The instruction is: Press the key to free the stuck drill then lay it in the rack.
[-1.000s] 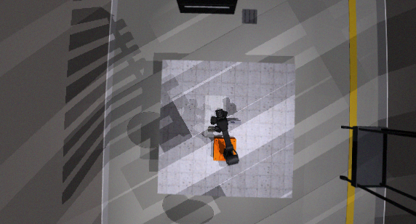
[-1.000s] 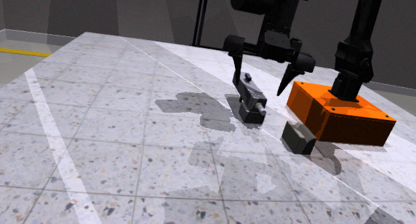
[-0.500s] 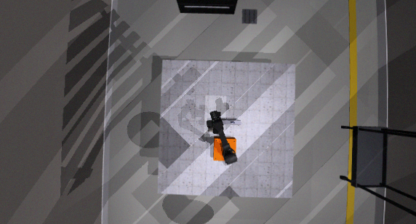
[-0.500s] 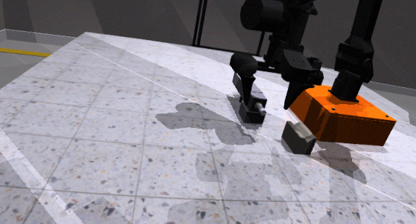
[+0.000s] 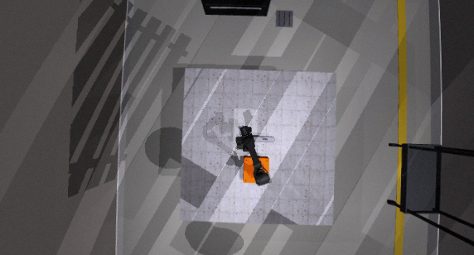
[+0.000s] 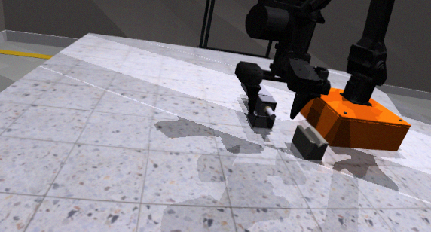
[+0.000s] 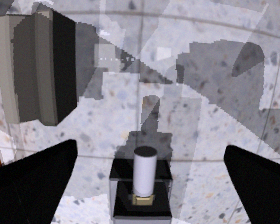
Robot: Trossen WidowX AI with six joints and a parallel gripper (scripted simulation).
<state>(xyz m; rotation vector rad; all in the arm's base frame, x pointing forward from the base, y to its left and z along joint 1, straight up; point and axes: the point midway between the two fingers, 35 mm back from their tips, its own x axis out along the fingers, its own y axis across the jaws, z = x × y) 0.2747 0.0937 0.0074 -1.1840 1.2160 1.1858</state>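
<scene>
Now: gripper tip 10 mm past the drill and 70 mm to the left of it. Round my gripper tip: key: 10 mm behind, 150 mm to the right; then block housing: 10 mm behind, 120 mm to the right, 10 mm below; then rack: 80 mm behind, 40 mm to the left, 30 mm below.
</scene>
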